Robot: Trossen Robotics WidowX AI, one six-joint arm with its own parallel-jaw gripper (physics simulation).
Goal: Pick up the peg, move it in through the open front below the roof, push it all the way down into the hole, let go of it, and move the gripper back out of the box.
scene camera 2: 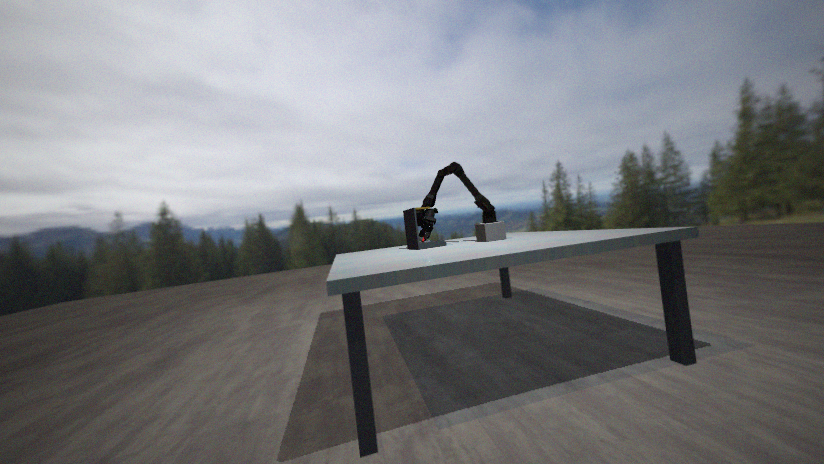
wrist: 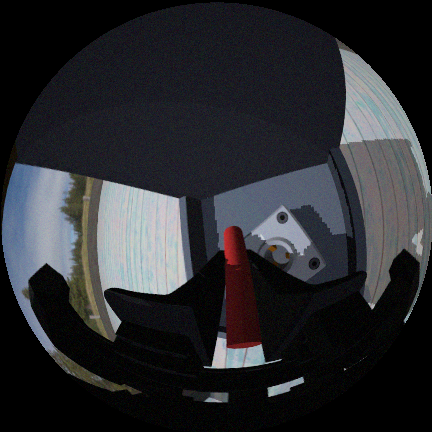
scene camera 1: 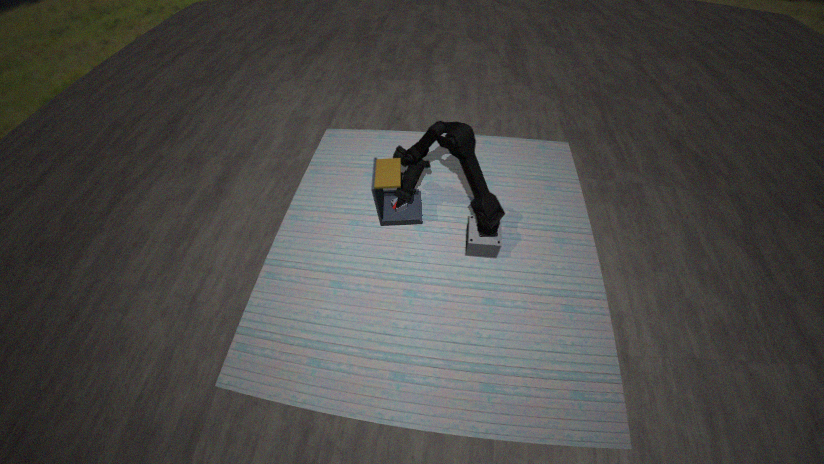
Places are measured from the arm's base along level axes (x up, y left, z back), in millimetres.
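Pixels of known places: gripper, between the fingertips: [scene camera 2: 424,239] [wrist: 234,255] [scene camera 1: 397,206]; arm's base, origin of its link: [scene camera 2: 490,222] [scene camera 1: 487,228].
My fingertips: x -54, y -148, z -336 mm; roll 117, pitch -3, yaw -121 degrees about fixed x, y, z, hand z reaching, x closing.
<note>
For each thing: its top centre in the pictures, then the offset to it from my fingertips. "*": a spot on its surface instead. Level surfaces: height alone.
- red peg, centre of its top: [wrist: 197,294] [scene camera 1: 398,195] [scene camera 2: 424,230] dx +54, dy -12, dz +9 mm
- yellow roof, centre of its top: [scene camera 1: 396,171] [scene camera 2: 421,208] dx +180, dy -19, dz +12 mm
- light square plate, centre of its top: [wrist: 275,258] [scene camera 1: 398,201] dx -3, dy -28, dz +4 mm
- box, a spot on its surface: [scene camera 1: 406,216] * dx -36, dy +25, dz +35 mm
- raised dark rim, a spot on its surface: [wrist: 350,215] * dx -14, dy -88, dz -15 mm
- striped table, height of its surface: dx -47 mm
The red peg [scene camera 1: 395,205] [scene camera 2: 423,239] [wrist: 242,305] is held between the fingertips of my gripper [wrist: 234,255], which is shut on it. The gripper is tilted and reaches in through the open front of the box, below the yellow roof [scene camera 1: 387,172]. In the wrist view the hole [wrist: 280,254], a round socket in a light square plate [wrist: 306,250], lies to the right of the peg's far end. The peg appears above the floor of the box [scene camera 1: 406,216] and beside the hole, not in it. The near edge of the plate is hidden behind a finger.
The dark back wall [wrist: 180,100] of the box stands close in front of the gripper in the wrist view. A raised dark rim [wrist: 350,215] edges the box floor. The arm's grey base block [scene camera 1: 483,247] [scene camera 2: 494,231] stands right of the box on the striped table [scene camera 1: 438,345] [scene camera 2: 518,253].
</note>
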